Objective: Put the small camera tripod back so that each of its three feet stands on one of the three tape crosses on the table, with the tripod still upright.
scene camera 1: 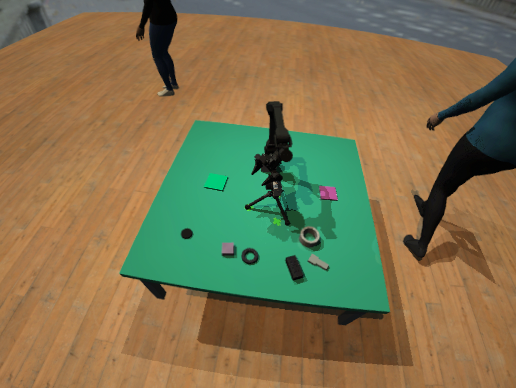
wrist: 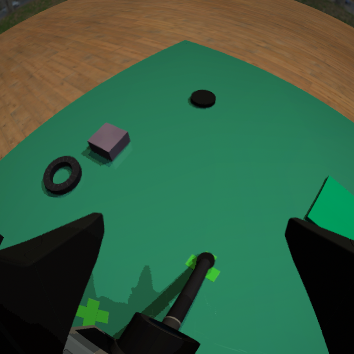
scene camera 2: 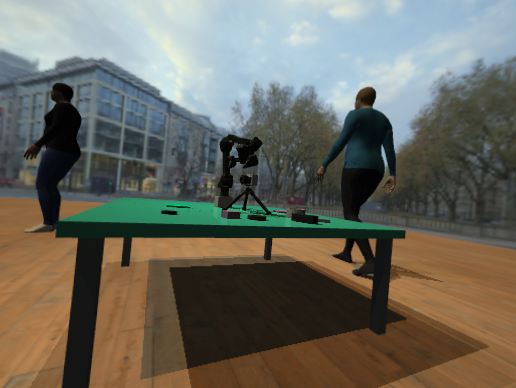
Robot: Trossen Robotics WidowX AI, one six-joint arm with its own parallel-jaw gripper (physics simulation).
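Seen in the pictures: gripper, fingertip midpoint: (scene camera 1: 256,180) (wrist: 199,226) (scene camera 2: 235,168); arm's base at its link origin: (scene camera 2: 224,196).
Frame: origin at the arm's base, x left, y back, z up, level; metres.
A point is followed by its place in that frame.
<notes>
The black tripod (scene camera 1: 275,189) @(x 0.059, y -0.373, z 0.137 m) (scene camera 2: 247,191) @(x 0.045, y -0.339, z 0.045 m) (wrist: 187,296) @(x -0.023, y -0.341, z 0.003 m) stands upright, its legs spread. In the wrist view one foot rests on a lime tape cross (wrist: 213,274) @(x -0.077, y -0.335, z -0.074 m), whose arms show around it. A second cross (wrist: 92,312) @(x 0.093, y -0.420, z -0.074 m) (scene camera 1: 277,221) @(x 0.099, y -0.418, z -0.074 m) lies uncovered; in scene view 1 another foot stands just to its right. The third foot and the third cross cannot be made out. My gripper (scene camera 1: 259,177) @(x -0.041, y -0.356, z 0.167 m) (wrist: 199,226) @(x -0.041, y -0.356, z 0.167 m) is open and empty, above and close to the tripod's head. In the wrist view the head shows low between the wide-spread fingers, apparently untouched.
A green square (scene camera 1: 216,182) @(x -0.306, y -0.213, z -0.065 m) (wrist: 335,210) @(x -0.305, y -0.217, z -0.065 m) and a magenta square (scene camera 1: 328,193) @(x 0.391, y -0.157, z -0.065 m) lie either side. Toward the front are a black disc (scene camera 1: 187,233) @(x -0.359, y -0.595, z -0.064 m) (wrist: 203,98) @(x -0.359, y -0.588, z -0.065 m), mauve block (scene camera 1: 228,249) @(x -0.123, y -0.651, z -0.047 m) (wrist: 107,140) @(x -0.123, y -0.631, z -0.047 m), black ring (scene camera 1: 243,256) @(x -0.044, y -0.667, z -0.060 m), beige ring (scene camera 1: 302,238) @(x 0.236, y -0.529, z -0.027 m), black box (scene camera 1: 295,268) @(x 0.213, y -0.692, z -0.041 m) and grey piece (scene camera 1: 318,262) @(x 0.329, y -0.633, z -0.059 m).
</notes>
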